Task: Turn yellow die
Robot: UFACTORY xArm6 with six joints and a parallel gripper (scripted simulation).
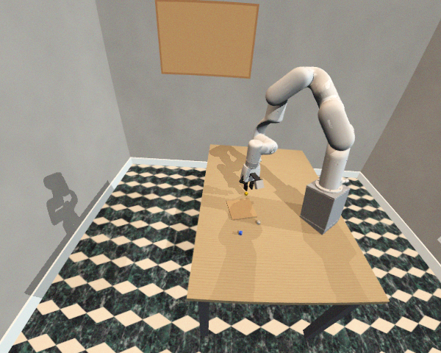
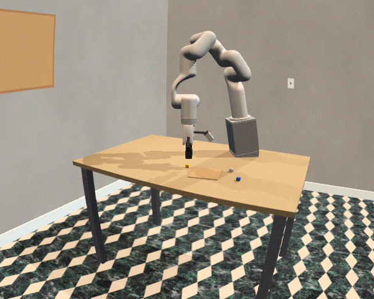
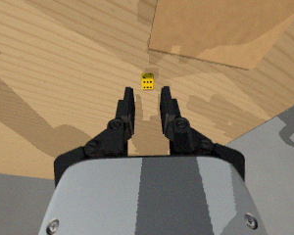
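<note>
Now: the yellow die 60 mm below my hand and 10 mm to the right of it. Round my hand: white die 220 mm to the left, 60 mm below; blue die 270 mm to the left, 100 mm ahead, 60 mm below; tan mat 110 mm to the left, 70 mm below, 60 mm ahead.
</note>
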